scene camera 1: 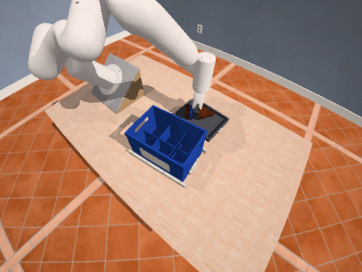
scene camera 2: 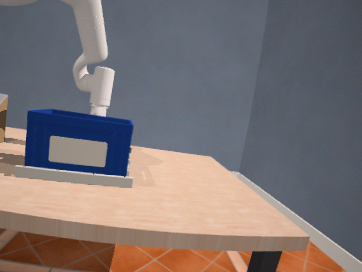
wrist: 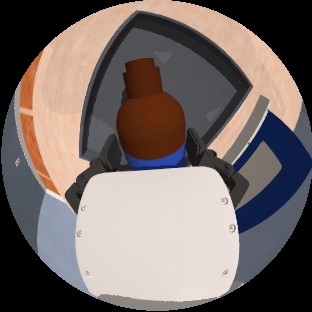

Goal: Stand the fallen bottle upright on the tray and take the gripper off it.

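The brown bottle [scene camera 1: 206, 112] [wrist: 151, 117] with a blue label lies on its side in the dark tray [scene camera 1: 220, 123] [wrist: 239, 95]. In the wrist view its neck points away from the gripper, and its base is hidden under the gripper body. My gripper [scene camera 1: 198, 112] [wrist: 151, 139] is open, low over the tray, with one finger on each side of the bottle around the label. Gaps show between the fingers and the bottle in the wrist view. In the scene camera 2 view the crate hides the fingers, the bottle and the tray.
A blue crate [scene camera 1: 190, 159] [scene camera 2: 118, 150] [wrist: 292, 150] with compartments stands close beside the tray, with pale rails [scene camera 1: 157, 169] [scene camera 2: 75, 176] [wrist: 248, 132] along its foot. The arm's wedge-shaped base mount [scene camera 1: 134, 92] is at the table's far left in the scene camera 1 view.
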